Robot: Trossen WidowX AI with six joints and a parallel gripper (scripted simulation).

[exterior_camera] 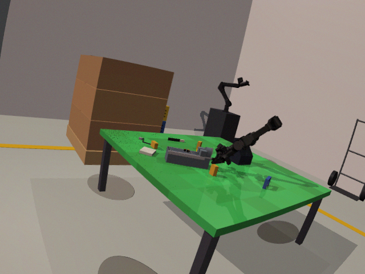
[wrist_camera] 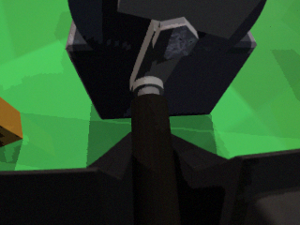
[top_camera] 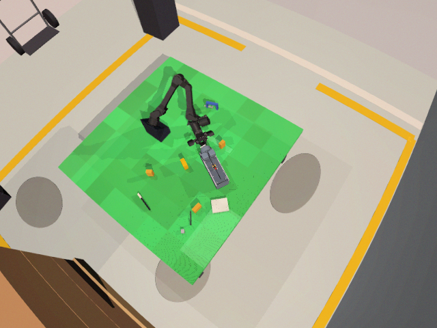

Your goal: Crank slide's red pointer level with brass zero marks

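Right now my gripper tip is 30 mm below the dark handle, 20 mm past it and 10 mm to the right of it. Also, from my gripper tip: blue bracket 330 mm to the left, 180 mm behind; red pointer 160 mm ahead, 100 mm to the right, 50 mm above; white pad 300 mm ahead, 270 mm to the right, 20 mm below.
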